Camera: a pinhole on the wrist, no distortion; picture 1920 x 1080 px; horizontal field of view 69.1 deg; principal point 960.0 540.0 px. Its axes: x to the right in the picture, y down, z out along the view. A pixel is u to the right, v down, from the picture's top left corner.
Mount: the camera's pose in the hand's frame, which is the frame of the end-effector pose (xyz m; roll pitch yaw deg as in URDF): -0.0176 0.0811 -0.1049 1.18 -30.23 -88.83
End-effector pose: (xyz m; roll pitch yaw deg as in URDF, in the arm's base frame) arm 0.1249 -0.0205 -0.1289 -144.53 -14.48 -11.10
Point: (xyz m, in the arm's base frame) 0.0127 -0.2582 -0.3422
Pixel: outside the picture
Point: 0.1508 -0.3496 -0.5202
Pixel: 195 616
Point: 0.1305 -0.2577 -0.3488
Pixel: 253 663
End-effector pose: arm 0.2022 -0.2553 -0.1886 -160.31 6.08 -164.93
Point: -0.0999 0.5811 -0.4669
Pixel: outside the picture
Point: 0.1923 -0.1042 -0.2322
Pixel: 793 503
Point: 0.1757 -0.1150 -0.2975
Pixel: 985 722
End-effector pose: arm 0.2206 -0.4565 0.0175 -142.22 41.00 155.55
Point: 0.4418 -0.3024 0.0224
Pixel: outside the picture
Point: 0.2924 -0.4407 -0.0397
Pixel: 1727 690
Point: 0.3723 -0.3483 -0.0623
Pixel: 464 587
